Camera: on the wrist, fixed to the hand. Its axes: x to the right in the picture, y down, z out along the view.
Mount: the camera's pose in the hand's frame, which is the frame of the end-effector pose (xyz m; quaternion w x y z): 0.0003 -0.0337 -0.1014 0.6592 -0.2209 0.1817 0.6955
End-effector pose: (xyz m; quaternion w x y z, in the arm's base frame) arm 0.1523 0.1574 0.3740 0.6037 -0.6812 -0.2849 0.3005
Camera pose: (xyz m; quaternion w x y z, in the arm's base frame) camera 0.2280 0.0952 0.4166 0.0902 -0.8351 0.3293 0.4312
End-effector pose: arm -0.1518 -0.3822 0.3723 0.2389 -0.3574 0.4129 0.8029
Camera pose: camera -0.0909 -0.4484 0.3146 0.5549 0.1471 -0.3868 -0.7217
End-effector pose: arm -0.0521 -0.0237 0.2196 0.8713 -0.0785 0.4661 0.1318
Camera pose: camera -0.1220 -0.0821 0.1637 0.3807 0.0560 0.4910 0.7816
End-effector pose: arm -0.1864 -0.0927 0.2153 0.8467 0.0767 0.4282 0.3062
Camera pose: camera -0.2493 -0.1329 0.1389 0.2843 0.1057 0.3151 0.8993
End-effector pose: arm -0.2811 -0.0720 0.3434 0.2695 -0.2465 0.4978 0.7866
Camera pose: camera -0.2466 -0.1527 0.2825 0.5143 0.0187 -0.3748 -0.7711
